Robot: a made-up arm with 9 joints.
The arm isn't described. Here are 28 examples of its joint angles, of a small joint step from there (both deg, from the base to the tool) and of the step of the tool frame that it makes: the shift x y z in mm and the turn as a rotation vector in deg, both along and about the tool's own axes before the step.
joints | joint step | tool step
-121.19 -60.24 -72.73 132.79 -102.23 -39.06 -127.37 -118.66 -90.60 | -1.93 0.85 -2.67 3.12 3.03 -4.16 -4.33 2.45 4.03 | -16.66 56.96 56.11 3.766 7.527 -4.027
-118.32 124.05 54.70 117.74 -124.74 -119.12 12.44 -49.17 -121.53 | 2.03 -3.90 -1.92 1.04 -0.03 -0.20 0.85 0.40 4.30 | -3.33 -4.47 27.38 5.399 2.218 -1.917
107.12 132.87 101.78 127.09 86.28 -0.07 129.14 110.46 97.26 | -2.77 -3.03 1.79 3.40 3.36 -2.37 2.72 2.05 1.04 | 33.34 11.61 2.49 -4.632 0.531 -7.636
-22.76 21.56 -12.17 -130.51 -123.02 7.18 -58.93 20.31 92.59 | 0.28 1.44 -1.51 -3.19 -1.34 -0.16 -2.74 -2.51 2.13 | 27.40 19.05 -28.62 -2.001 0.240 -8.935
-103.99 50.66 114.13 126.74 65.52 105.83 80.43 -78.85 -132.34 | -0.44 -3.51 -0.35 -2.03 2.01 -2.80 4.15 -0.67 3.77 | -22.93 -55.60 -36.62 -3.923 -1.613 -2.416
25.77 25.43 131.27 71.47 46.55 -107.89 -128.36 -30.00 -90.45 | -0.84 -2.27 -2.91 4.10 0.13 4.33 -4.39 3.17 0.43 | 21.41 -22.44 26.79 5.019 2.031 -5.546
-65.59 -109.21 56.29 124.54 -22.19 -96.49 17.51 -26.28 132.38 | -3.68 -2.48 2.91 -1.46 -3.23 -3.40 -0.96 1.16 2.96 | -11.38 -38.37 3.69 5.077 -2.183 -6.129
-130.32 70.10 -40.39 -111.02 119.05 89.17 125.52 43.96 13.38 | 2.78 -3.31 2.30 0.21 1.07 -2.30 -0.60 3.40 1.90 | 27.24 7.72 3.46 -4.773 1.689 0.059
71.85 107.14 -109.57 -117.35 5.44 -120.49 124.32 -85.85 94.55 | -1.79 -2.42 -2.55 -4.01 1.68 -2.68 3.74 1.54 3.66 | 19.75 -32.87 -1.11 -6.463 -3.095 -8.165
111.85 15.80 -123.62 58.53 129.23 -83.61 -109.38 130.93 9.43 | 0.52 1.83 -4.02 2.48 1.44 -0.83 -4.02 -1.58 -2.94 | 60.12 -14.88 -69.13 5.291 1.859 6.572
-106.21 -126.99 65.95 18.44 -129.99 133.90 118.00 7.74 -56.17 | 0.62 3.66 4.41 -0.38 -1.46 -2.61 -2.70 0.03 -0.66 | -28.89 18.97 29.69 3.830 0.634 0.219
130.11 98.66 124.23 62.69 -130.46 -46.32 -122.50 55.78 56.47 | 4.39 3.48 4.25 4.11 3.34 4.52 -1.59 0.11 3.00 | 139.26 27.56 -109.82 -0.547 9.922 0.917
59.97 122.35 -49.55 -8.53 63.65 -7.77 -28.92 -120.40 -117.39 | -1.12 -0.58 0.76 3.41 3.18 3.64 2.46 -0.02 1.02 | 3.48 15.35 -36.59 -2.278 -4.511 -2.068
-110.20 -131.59 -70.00 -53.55 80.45 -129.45 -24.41 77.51 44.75 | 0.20 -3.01 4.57 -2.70 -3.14 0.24 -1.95 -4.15 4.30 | -19.20 -18.03 4.37 1.868 2.836 -7.725
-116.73 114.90 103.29 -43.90 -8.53 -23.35 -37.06 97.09 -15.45 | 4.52 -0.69 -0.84 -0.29 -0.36 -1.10 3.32 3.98 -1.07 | -108.56 5.75 2.29 -4.595 -1.761 -3.863
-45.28 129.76 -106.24 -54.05 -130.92 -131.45 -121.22 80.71 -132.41 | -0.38 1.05 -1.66 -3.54 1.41 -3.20 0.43 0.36 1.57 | 49.84 -18.26 61.18 2.178 5.989 -1.722
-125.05 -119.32 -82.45 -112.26 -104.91 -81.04 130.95 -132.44 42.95 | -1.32 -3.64 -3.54 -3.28 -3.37 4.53 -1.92 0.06 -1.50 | 10.60 -52.41 34.09 -2.622 -5.194 1.205
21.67 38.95 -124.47 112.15 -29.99 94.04 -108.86 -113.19 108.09 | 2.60 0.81 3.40 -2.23 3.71 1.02 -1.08 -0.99 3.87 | 16.57 -52.84 4.42 3.395 4.592 -7.309
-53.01 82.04 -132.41 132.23 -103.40 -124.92 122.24 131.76 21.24 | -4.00 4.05 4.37 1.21 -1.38 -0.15 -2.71 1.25 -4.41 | -46.30 90.95 102.75 -6.752 -2.664 7.912
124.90 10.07 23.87 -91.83 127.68 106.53 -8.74 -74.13 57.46 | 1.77 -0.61 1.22 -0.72 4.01 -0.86 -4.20 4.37 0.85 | 13.72 30.25 -9.10 5.090 -6.817 -2.388
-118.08 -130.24 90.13 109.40 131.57 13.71 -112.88 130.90 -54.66 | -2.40 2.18 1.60 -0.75 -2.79 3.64 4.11 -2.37 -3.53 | -79.50 61.54 -49.49 1.269 -4.665 -4.340
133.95 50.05 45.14 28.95 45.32 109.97 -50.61 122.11 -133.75 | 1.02 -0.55 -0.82 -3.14 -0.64 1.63 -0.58 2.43 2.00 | -14.10 6.80 -16.91 -0.345 -2.701 -2.854
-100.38 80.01 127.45 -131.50 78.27 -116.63 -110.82 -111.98 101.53 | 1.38 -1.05 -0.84 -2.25 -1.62 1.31 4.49 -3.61 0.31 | -26.85 -30.97 -24.36 -3.643 5.595 1.149
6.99 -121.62 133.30 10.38 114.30 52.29 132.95 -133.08 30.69 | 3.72 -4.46 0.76 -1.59 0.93 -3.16 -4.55 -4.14 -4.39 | 21.16 -33.90 76.92 0.805 0.664 7.547
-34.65 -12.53 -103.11 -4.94 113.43 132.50 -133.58 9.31 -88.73 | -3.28 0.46 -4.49 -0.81 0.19 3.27 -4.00 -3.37 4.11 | 62.14 10.47 -52.82 5.434 -1.402 -1.875
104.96 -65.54 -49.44 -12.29 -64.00 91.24 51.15 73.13 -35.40 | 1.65 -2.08 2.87 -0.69 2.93 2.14 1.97 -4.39 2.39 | 43.31 24.63 7.34 3.364 2.417 -6.360
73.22 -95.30 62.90 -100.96 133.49 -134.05 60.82 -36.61 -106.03 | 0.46 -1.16 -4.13 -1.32 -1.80 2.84 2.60 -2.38 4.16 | -33.02 8.84 -20.51 -1.103 -4.152 -0.184
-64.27 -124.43 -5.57 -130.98 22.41 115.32 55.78 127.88 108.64 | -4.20 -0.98 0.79 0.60 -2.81 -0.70 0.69 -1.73 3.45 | 44.28 -64.26 -46.38 3.770 6.724 -8.623
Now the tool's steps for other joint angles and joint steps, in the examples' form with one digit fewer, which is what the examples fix.
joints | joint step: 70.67 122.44 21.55 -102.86 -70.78 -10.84 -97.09 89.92 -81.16 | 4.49 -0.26 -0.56 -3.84 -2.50 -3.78 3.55 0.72 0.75
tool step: -29.7 1.0 -3.7 1.26 -0.85 -4.94
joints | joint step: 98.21 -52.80 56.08 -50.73 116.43 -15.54 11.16 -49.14 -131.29 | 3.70 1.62 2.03 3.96 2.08 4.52 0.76 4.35 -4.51
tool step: -17.3 -47.3 14.2 -6.96 4.14 10.32
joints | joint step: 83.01 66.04 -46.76 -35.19 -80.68 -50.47 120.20 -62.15 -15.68 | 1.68 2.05 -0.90 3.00 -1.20 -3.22 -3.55 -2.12 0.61
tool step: 31.3 12.6 -8.0 7.51 -5.79 -3.02
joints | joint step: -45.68 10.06 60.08 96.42 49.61 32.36 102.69 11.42 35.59 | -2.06 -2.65 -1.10 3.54 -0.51 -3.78 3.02 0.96 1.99
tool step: 24.1 2.7 11.6 3.05 2.89 -4.91
